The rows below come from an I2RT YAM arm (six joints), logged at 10 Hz.
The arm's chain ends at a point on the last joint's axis. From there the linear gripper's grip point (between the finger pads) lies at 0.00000 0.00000 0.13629 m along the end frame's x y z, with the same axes.
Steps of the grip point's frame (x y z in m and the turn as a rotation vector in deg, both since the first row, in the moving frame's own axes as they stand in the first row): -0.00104 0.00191 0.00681 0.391 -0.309 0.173; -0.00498 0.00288 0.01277 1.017 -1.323 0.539; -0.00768 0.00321 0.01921 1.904 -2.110 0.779; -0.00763 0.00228 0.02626 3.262 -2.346 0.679; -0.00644 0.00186 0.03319 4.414 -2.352 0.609; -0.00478 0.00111 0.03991 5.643 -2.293 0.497; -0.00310 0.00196 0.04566 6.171 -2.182 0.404; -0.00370 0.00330 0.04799 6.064 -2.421 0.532; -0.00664 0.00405 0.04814 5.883 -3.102 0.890; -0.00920 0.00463 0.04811 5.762 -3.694 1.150; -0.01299 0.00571 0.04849 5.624 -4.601 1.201
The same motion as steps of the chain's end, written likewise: -0.00031 0.00284 0.00682 0.391 -0.309 0.173; -0.00184 0.00531 0.01283 1.017 -1.323 0.539; -0.00269 0.00777 0.01938 1.904 -2.110 0.779; -0.00210 0.01007 0.02659 3.262 -2.346 0.679; -0.00091 0.01238 0.03371 4.414 -2.352 0.609; 0.00061 0.01453 0.04068 5.643 -2.293 0.497; 0.00203 0.01663 0.04655 6.171 -2.182 0.404; 0.00198 0.01772 0.04887 6.064 -2.421 0.532; 0.00061 0.01807 0.04906 5.883 -3.102 0.890; -0.00057 0.01839 0.04908 5.762 -3.694 1.150; -0.00222 0.01917 0.04958 5.624 -4.601 1.201
